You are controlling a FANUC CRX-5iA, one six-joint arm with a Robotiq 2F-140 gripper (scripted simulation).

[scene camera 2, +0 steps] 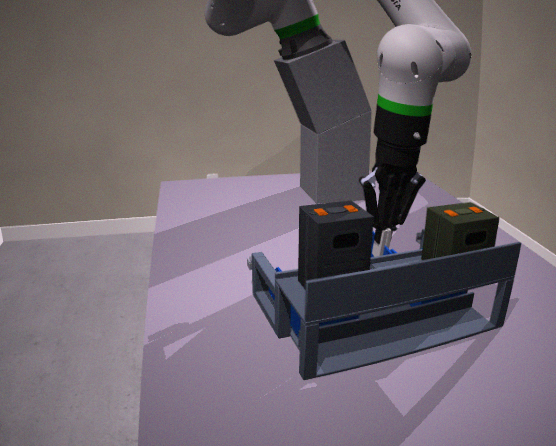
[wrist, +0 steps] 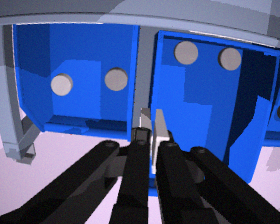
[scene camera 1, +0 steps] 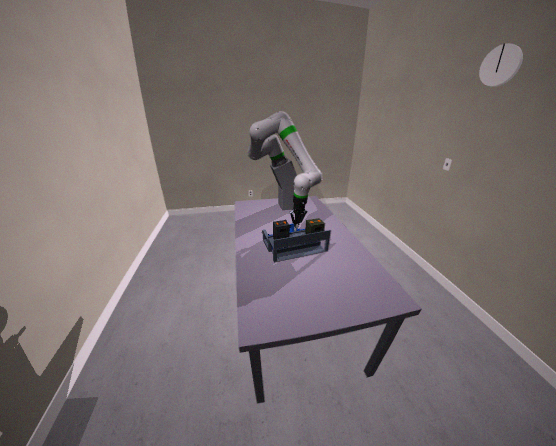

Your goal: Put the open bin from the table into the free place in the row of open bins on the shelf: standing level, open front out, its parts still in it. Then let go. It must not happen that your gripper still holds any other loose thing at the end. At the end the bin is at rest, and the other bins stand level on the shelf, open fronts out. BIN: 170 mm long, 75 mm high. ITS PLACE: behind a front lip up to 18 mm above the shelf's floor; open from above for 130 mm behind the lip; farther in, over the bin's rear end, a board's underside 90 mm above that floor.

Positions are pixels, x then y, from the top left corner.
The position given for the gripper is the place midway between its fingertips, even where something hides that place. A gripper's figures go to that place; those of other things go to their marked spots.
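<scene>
Gripper [scene camera 2: 379, 256]: 95 cm from the lens. Dark green box [scene camera 2: 451, 229]: 78 cm from the lens. Black box [scene camera 2: 335, 238]: 68 cm from the lens, the nearest to it of the things named here. The black box is thus nearer to the lens than the gripper. Marked spots on the dark green box and the black box: 20 cm apart.
</scene>
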